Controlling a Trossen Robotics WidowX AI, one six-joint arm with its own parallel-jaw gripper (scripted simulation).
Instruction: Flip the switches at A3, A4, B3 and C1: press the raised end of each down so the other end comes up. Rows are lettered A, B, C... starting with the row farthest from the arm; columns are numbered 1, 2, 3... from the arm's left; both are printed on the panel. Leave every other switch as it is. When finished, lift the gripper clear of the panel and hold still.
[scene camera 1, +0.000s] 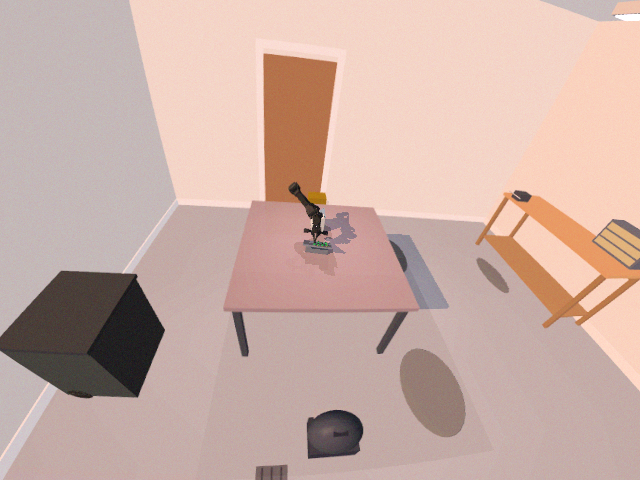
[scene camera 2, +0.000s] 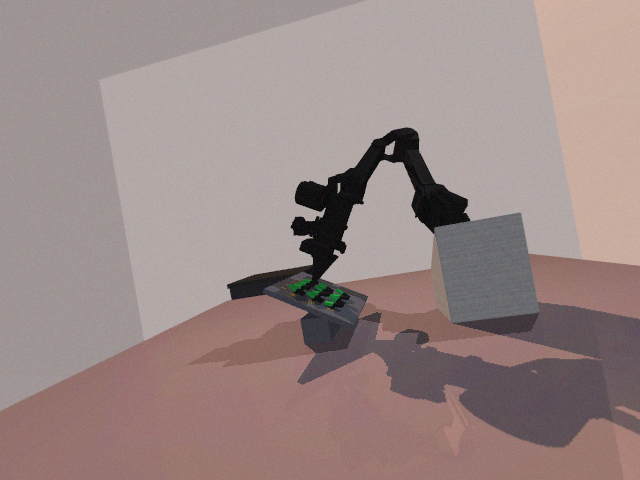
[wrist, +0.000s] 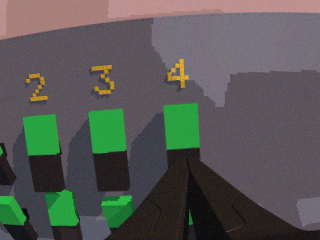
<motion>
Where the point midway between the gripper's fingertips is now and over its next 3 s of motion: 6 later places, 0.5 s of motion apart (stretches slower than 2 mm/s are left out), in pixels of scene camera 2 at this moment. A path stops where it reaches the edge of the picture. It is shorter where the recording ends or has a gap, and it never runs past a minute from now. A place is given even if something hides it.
My gripper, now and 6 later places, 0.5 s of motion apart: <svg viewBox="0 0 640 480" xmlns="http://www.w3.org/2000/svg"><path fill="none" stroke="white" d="M314 281L314 282L320 263L323 266L320 278L319 285L319 286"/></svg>
</motion>
